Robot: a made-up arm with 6 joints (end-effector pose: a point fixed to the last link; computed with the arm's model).
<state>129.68 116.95 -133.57 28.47 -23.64 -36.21</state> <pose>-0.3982 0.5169 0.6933 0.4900 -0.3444 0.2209 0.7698</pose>
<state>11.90 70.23 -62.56 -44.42 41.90 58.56</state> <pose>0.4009 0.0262 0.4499 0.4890 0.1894 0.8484 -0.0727</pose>
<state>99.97 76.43 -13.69 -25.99 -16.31 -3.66</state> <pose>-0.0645 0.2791 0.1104 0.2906 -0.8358 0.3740 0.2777</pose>
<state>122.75 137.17 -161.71 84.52 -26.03 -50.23</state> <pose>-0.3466 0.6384 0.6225 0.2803 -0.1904 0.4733 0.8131</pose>
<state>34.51 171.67 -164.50 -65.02 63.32 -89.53</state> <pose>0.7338 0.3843 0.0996 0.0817 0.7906 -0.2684 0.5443</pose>
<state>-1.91 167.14 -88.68 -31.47 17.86 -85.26</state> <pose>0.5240 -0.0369 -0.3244 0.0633 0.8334 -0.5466 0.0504</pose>
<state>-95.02 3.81 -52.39 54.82 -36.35 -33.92</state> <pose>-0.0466 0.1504 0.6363 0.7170 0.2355 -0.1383 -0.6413</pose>
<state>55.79 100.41 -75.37 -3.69 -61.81 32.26</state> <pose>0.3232 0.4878 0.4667 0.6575 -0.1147 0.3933 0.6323</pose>
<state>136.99 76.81 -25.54 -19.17 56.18 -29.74</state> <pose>-0.1486 0.1842 0.1307 0.0392 -0.9860 0.0068 -0.1617</pose>
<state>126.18 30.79 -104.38 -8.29 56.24 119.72</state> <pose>0.0960 -0.1065 0.7945 0.3946 0.0038 -0.5559 -0.7316</pose>
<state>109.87 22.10 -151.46 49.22 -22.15 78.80</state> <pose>0.2800 -0.6713 0.6259 0.4649 -0.0563 0.5018 -0.7272</pose>
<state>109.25 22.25 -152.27 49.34 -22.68 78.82</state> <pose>0.2746 -0.6770 0.6214 0.4616 -0.0548 0.5096 -0.7240</pose>
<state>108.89 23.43 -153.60 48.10 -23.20 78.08</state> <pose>0.2696 -0.6764 0.6258 0.4452 -0.0614 0.5153 -0.7297</pose>
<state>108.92 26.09 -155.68 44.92 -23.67 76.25</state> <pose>0.2653 -0.6662 0.6426 0.4098 -0.0793 0.5171 -0.7473</pose>
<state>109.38 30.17 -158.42 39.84 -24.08 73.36</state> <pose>0.2612 -0.6454 0.6711 0.3546 -0.1072 0.5131 -0.7743</pose>
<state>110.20 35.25 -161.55 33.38 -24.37 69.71</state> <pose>0.2560 -0.6148 0.7074 0.2834 -0.1401 0.5019 -0.8051</pose>
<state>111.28 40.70 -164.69 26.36 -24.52 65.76</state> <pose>0.2493 -0.5776 0.7457 0.2047 -0.1718 0.4836 -0.8335</pose>
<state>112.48 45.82 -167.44 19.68 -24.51 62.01</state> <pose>0.2415 -0.5385 0.7810 0.1290 -0.1973 0.4609 -0.8556</pose>
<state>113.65 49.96 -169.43 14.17 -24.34 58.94</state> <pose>0.2339 -0.5032 0.8095 0.0667 -0.2142 0.4377 -0.8707</pose>
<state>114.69 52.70 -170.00 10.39 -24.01 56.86</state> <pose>0.2277 -0.4736 0.8321 0.0254 -0.2215 0.4145 -0.8823</pose>
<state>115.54 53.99 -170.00 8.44 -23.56 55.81</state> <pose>0.2260 -0.4562 0.8444 0.0064 -0.2235 0.3988 -0.8894</pose>
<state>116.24 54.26 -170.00 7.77 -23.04 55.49</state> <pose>0.2291 -0.4501 0.8476 0.0033 -0.2242 0.3916 -0.8924</pose>
